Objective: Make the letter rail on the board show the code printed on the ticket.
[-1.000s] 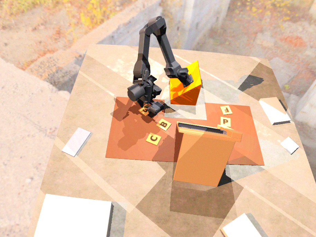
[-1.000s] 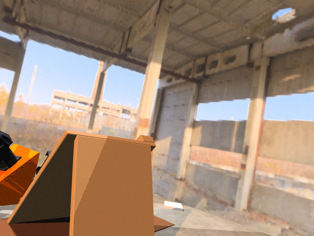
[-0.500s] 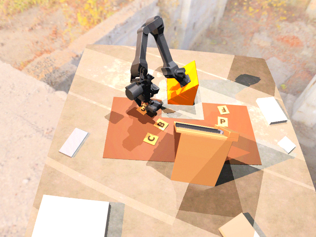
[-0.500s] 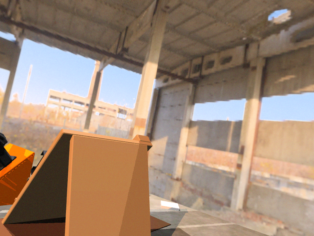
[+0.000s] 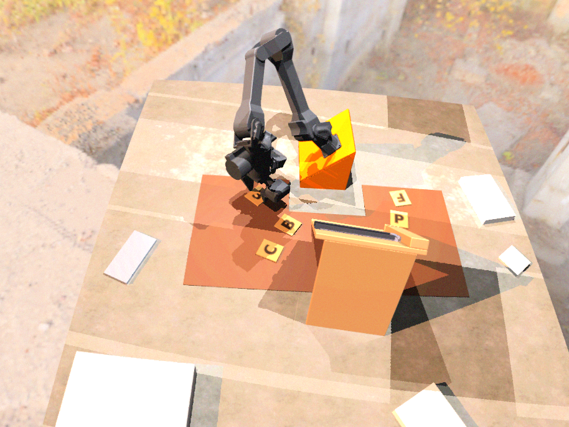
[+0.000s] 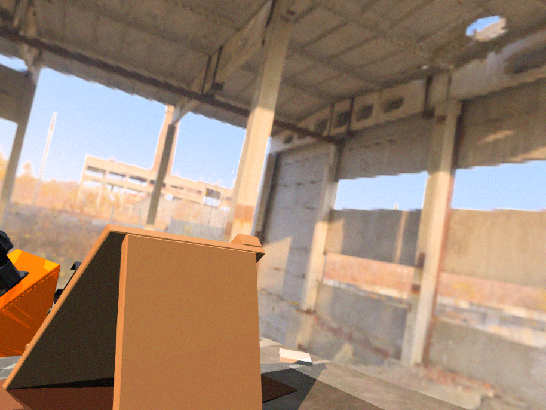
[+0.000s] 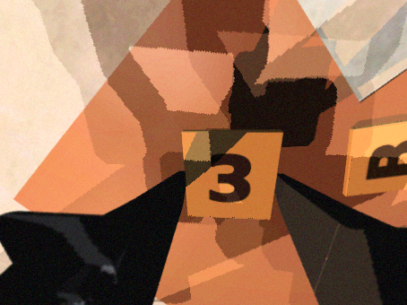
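Now: the white ticket 200 mm to the left of my gripper tip, 190 mm ahead of it and 80 mm above it. Also, from my gripper tip: orange mat 200 mm to the left, 90 mm ahead, 30 mm below; grey slab 360 mm to the right, 160 mm ahead, 30 mm below.
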